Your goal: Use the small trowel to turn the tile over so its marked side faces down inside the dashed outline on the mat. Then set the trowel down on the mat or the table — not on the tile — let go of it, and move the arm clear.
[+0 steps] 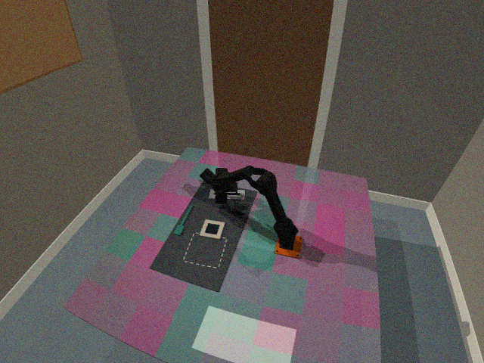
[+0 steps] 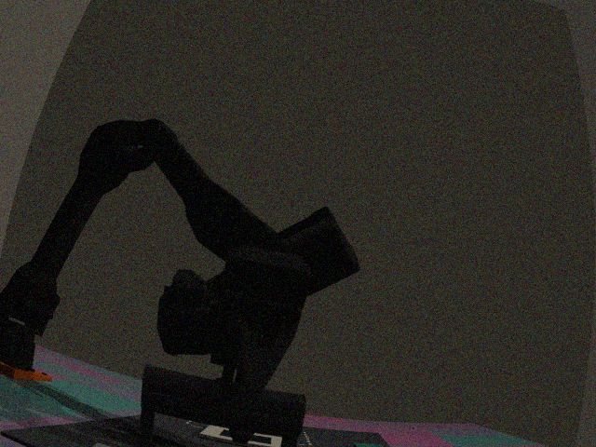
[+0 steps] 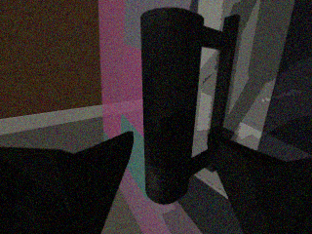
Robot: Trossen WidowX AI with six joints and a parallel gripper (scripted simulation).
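Right now my gripper tip is 1 cm past the dark mat, 25 cm to the right of it and 8 cm above it. Also, from my gripper tip: teal trowel: 13 cm ahead, 27 cm to the left, 6 cm below; then tile: 4 cm behind, 26 cm to the left, 6 cm below.
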